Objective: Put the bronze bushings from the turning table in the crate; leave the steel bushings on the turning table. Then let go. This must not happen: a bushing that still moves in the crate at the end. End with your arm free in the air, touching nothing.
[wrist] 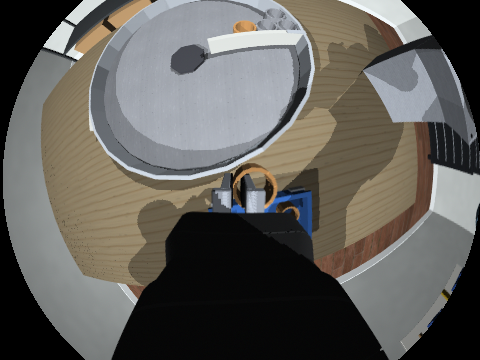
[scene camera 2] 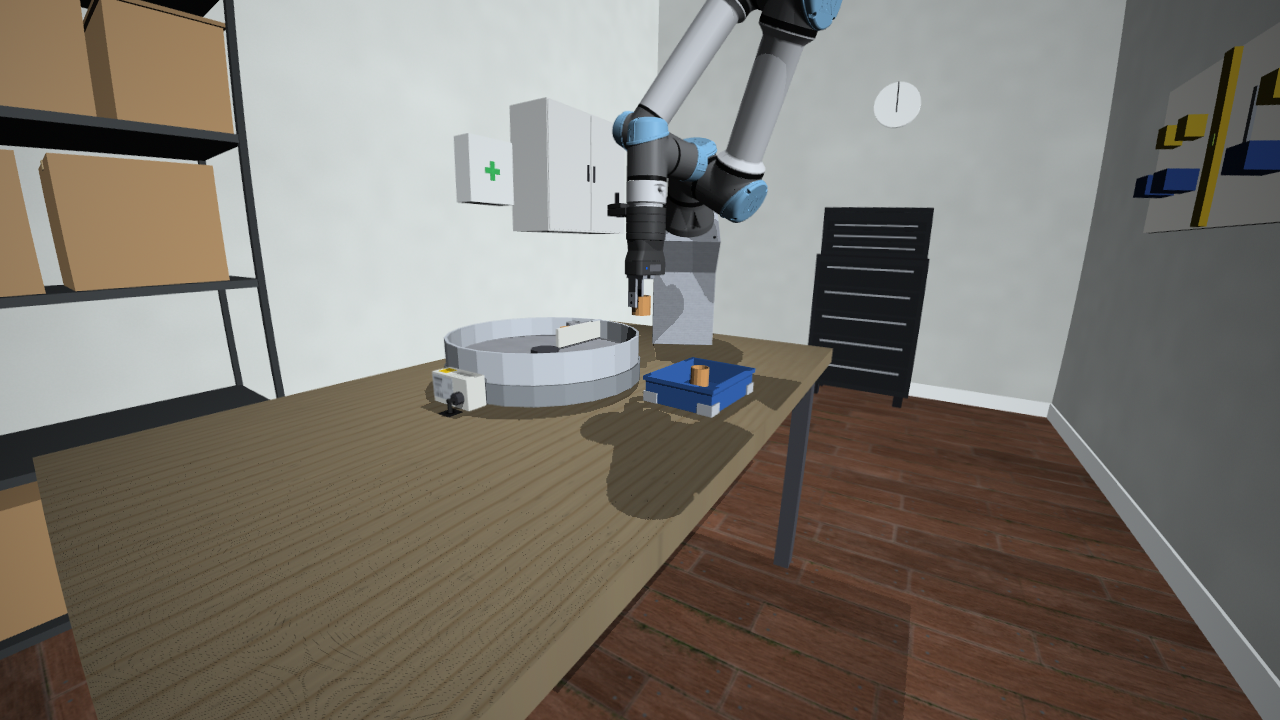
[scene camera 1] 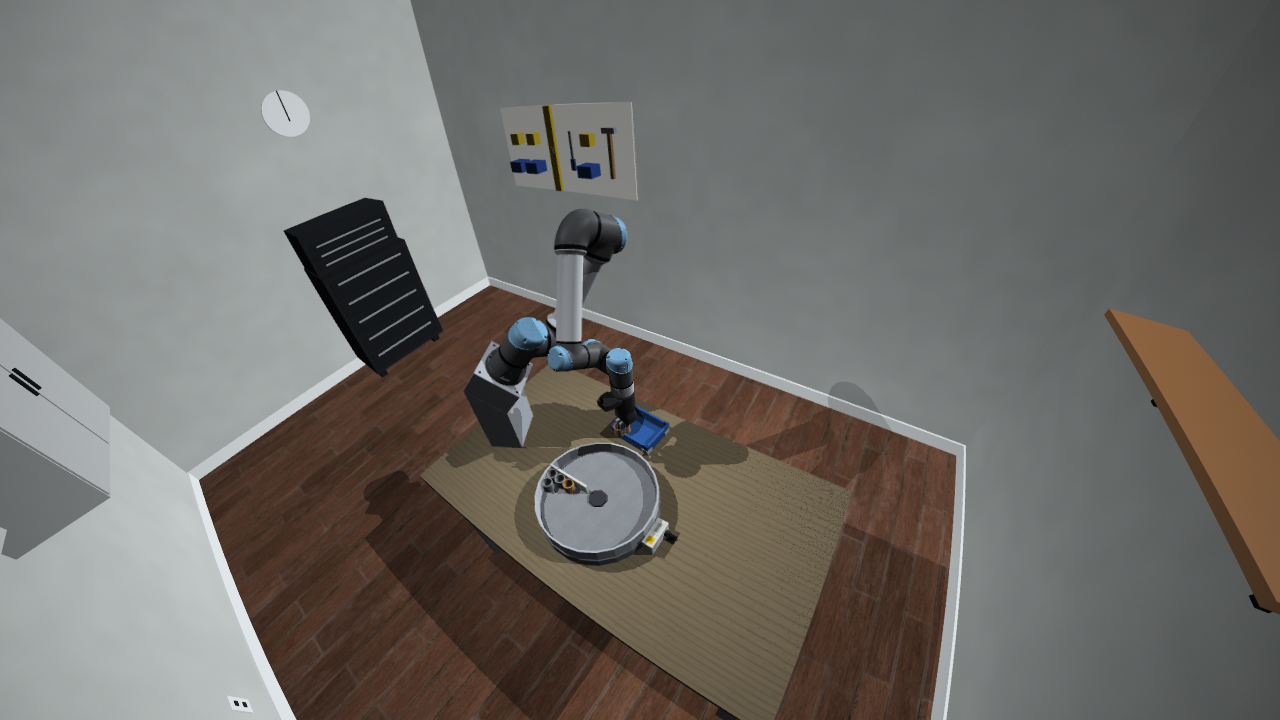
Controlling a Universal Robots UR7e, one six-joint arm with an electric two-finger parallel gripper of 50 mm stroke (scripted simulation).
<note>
The pictures show: the gripper, a grey turning table and a blue crate.
The gripper shows as well in the wrist view.
</note>
